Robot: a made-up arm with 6 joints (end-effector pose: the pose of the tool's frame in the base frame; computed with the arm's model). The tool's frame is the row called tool.
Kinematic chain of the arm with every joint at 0, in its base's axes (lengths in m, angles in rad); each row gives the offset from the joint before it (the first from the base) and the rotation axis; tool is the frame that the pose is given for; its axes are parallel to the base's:
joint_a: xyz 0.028 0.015 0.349 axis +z
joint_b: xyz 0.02 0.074 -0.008 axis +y
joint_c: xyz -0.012 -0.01 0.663 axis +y
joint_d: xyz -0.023 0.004 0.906 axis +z
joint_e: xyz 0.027 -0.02 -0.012 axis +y
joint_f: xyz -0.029 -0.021 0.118 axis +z
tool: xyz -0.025 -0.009 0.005
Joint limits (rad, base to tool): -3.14..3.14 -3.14..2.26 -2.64..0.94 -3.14..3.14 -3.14..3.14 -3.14..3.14
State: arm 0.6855 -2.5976 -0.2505 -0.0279 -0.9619 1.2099
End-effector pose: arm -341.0 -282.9 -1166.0 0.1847 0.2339 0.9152 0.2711
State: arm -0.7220 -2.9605 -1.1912 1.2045 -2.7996 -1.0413
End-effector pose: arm 501.1 -282.3 -727.6 0.1540 0.3929 -0.2104 -0.8818
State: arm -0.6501 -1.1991 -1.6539 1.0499 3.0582 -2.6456
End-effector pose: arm -580.9 603.0 -164.3 0.5573 0.1247 0.0298 0.8203
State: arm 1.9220 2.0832 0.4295 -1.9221 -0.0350 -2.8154
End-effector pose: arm -458.6 1160.5 -765.8 0.0647 0.1832 -0.9349 -0.2970
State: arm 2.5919 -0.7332 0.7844 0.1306 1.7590 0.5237
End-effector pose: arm 223.2 -137.0 1733.6 0.0349 0.6996 -0.3590 -0.6168
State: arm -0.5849 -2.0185 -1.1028 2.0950 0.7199 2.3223
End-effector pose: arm -339.8 480.1 -947.2 0.3434 -0.5579 0.7537 -0.0537
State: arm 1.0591 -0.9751 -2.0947 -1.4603 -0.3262 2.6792
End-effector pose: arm -304.2 -417.4 -308.9 0.1538 -0.0845 -0.9831 -0.0516
